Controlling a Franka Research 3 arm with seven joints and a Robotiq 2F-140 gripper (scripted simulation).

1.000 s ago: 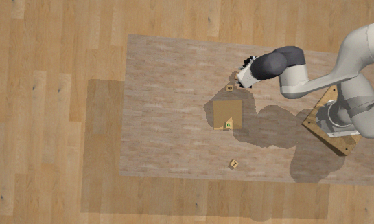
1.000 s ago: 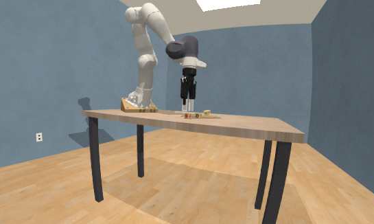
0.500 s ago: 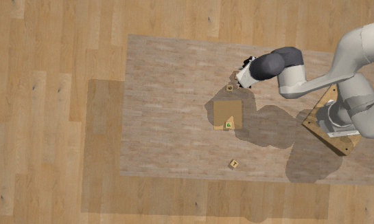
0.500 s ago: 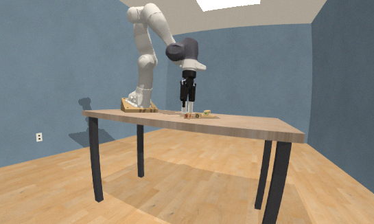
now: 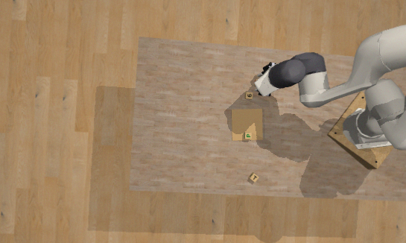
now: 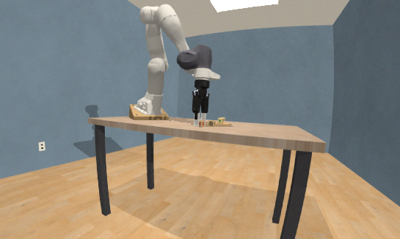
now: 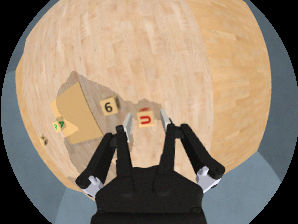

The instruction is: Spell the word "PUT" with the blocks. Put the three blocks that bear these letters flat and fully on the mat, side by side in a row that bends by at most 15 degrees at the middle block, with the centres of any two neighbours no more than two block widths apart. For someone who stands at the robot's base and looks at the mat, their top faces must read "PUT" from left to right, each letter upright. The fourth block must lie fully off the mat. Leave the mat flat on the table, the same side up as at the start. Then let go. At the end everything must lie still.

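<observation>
The red U block is 10 mm ahead of my hand and 20 mm below it. Round my hand: green P block (40 mm ahead, 240 mm to the left, 10 mm below); block marked 6 (50 mm ahead, 60 mm to the left, 20 mm below); tan mat (40 mm ahead, 190 mm to the left, 30 mm below).
</observation>
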